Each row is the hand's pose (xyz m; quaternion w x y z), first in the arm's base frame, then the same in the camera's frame.
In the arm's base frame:
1: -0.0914 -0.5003 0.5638 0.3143 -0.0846 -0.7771 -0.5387
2: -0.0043 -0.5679 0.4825 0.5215 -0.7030 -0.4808 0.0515
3: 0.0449 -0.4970 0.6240 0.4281 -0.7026 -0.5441 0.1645
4: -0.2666 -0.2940 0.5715 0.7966 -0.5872 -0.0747 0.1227
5: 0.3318 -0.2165 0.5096 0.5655 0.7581 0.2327 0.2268
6: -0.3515 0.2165 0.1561 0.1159 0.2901 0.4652 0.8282
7: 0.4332 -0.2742 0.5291 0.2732 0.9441 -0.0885 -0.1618
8: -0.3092 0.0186 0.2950 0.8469 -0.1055 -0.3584 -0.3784
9: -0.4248 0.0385 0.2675 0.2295 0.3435 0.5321 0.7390
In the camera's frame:
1: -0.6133 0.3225 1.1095 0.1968 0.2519 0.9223 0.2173
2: -0.5876 0.2043 1.1738 0.0257 0.9358 0.3240 0.1365
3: -0.5429 0.3504 1.2379 0.0873 0.9511 0.2961 -0.0074
4: -0.5711 0.4590 0.8795 0.3945 -0.8651 -0.0951 -0.2948
5: -0.1276 0.3299 1.2727 0.9118 0.3558 -0.1247 0.1629
6: -0.1345 0.3567 0.3903 0.6082 0.0473 0.5976 0.5204
7: -0.1129 0.3006 1.3864 0.5408 0.6599 -0.5034 0.1367
8: -0.2920 0.3755 0.5777 0.3999 -0.4241 -0.6895 -0.4299
9: -0.3413 0.3828 0.4680 0.7166 0.0900 0.5603 0.4055

